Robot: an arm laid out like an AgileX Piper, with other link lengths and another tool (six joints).
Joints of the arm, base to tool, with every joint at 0 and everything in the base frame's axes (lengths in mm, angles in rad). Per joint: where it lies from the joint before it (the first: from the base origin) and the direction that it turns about. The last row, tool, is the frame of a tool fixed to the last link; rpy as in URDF.
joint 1: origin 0 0 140.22 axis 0 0 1
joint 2: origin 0 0 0 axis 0 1 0
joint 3: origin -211.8 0 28.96 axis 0 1 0
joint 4: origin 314.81 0 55.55 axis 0.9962 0 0.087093
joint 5: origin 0 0 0 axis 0 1 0
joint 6: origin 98.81 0 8.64 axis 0.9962 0 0.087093
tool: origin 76.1 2 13.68 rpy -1.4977 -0.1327 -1.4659
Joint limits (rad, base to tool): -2.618..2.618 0..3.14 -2.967..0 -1.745..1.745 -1.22..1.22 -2.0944..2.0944
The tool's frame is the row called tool.
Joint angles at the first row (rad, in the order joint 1, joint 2, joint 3, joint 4, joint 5, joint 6):
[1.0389, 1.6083, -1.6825, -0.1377, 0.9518, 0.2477]
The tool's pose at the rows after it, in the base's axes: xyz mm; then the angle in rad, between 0 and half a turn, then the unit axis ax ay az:
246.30, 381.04, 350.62, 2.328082, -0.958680, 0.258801, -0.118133
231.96, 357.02, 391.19, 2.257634, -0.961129, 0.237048, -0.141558
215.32, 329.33, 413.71, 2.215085, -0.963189, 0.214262, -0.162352
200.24, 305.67, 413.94, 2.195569, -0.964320, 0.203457, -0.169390
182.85, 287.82, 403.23, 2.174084, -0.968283, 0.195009, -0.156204
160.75, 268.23, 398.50, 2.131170, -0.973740, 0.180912, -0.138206
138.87, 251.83, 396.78, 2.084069, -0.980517, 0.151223, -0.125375
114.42, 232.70, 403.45, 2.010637, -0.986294, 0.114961, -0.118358
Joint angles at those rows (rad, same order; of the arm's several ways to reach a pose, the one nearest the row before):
[1.0389, 1.5124, -1.6825, -0.1377, 0.9865, 0.1958]
[1.0389, 1.3943, -1.6599, -0.1377, 0.9967, 0.1502]
[1.0389, 1.2576, -1.5836, -0.1377, 0.9991, 0.1034]
[1.0389, 1.1210, -1.4600, -0.1329, 0.9869, 0.0828]
[1.0389, 0.9872, -1.3204, -0.0935, 0.9673, 0.0632]
[1.0389, 0.8407, -1.1971, -0.0307, 0.9594, 0.0287]
[1.0389, 0.7084, -1.0994, 0.0414, 0.9553, -0.0358]
[1.0388, 0.5669, -1.0225, 0.1197, 0.9553, -0.1062]

